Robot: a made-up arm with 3 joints. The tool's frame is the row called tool.
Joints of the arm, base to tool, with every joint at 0 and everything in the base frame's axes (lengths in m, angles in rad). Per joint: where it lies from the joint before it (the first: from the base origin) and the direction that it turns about. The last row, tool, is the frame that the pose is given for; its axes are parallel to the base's.
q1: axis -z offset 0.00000 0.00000 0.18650
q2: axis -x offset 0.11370 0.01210 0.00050
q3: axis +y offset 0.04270 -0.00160 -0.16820
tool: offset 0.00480 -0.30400 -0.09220
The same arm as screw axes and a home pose.
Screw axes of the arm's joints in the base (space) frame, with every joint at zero. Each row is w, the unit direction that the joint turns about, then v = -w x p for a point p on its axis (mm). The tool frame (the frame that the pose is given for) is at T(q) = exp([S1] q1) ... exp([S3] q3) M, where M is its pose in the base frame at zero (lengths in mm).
S1: w 0 0 -1 v 0 0 0
S2: w -1 0 0 v 0 -187 12.1
S3: w 0 1 0 v -18.8 0 156.4
M: xyz 161.2 -293.5 -73.4 (mm) quaternion w x y z 1 0 0 0

